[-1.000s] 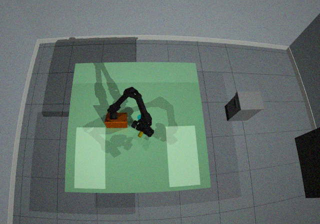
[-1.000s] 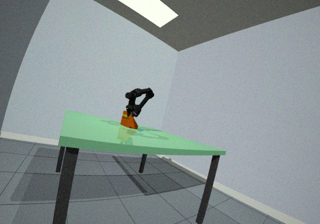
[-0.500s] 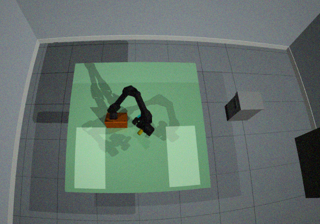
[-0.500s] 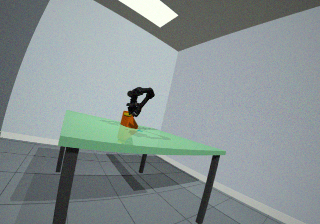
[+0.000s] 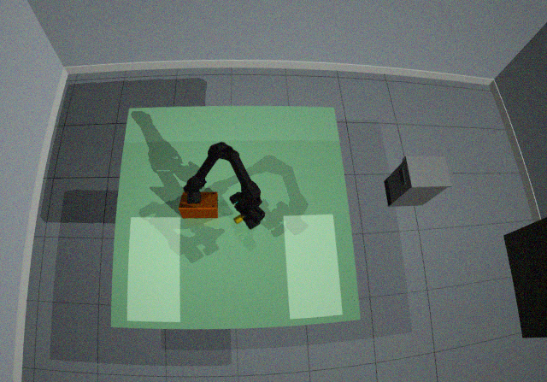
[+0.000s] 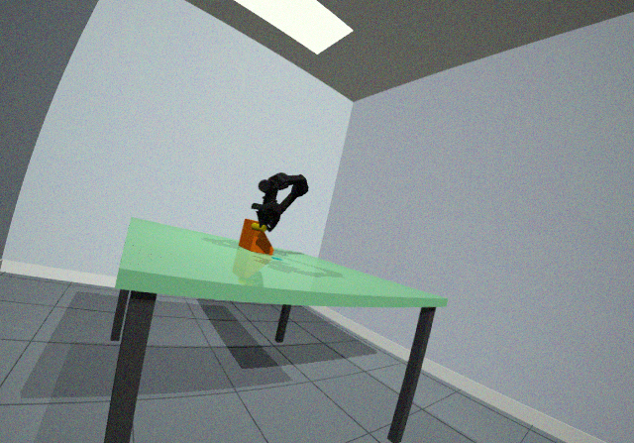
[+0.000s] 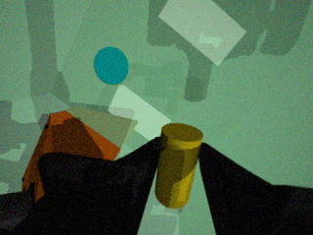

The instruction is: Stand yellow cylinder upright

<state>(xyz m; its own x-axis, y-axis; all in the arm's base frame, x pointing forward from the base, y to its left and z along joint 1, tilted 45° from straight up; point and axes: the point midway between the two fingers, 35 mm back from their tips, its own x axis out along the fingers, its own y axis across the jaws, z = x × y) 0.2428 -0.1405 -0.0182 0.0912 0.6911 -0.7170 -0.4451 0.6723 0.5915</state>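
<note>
Right now the yellow cylinder is 2 cm behind my gripper tip and 1 cm to the right of it. The rest, counted from my gripper tip: cyan circle: 14 cm below, 13 cm to the left.
</note>
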